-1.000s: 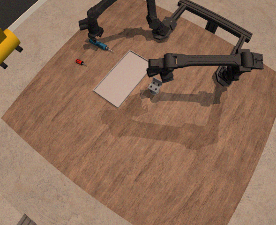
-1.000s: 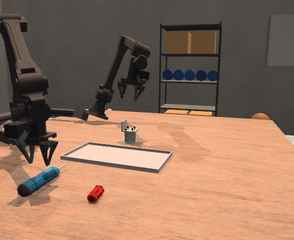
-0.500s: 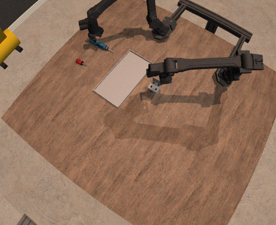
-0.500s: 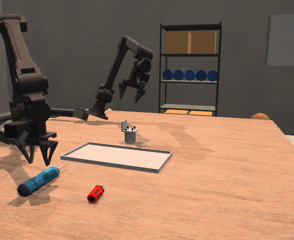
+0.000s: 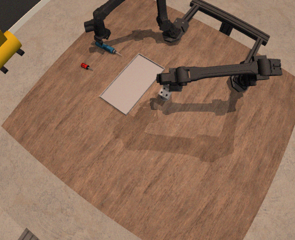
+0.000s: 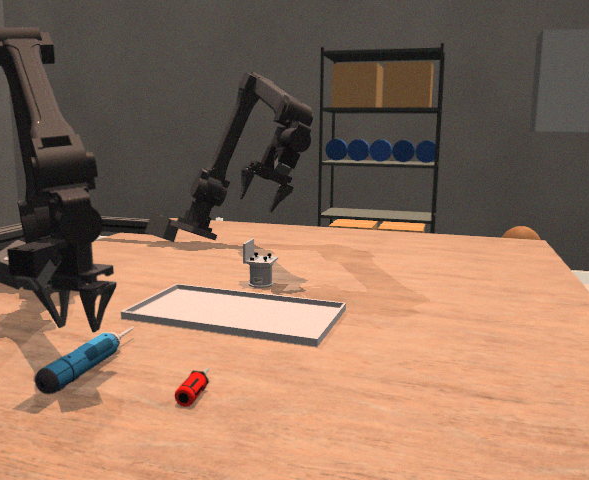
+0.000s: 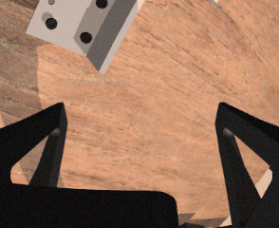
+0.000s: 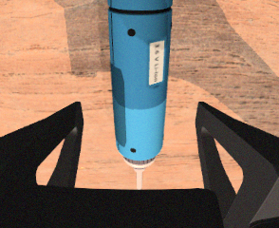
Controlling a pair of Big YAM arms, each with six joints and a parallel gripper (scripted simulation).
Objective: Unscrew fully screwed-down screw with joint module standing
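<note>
My left gripper is now 2 cm short of the pale l-shaped bracket, 3 cm to the left of it and 13 cm above it. Also, from my left hand: joint module (2 cm ahead, 2 cm to the right, 17 cm below); shallow grey tray (8 cm ahead, 25 cm to the right, 20 cm below); red manual screwdriver (20 cm ahead, 58 cm to the right, 19 cm below).
</note>
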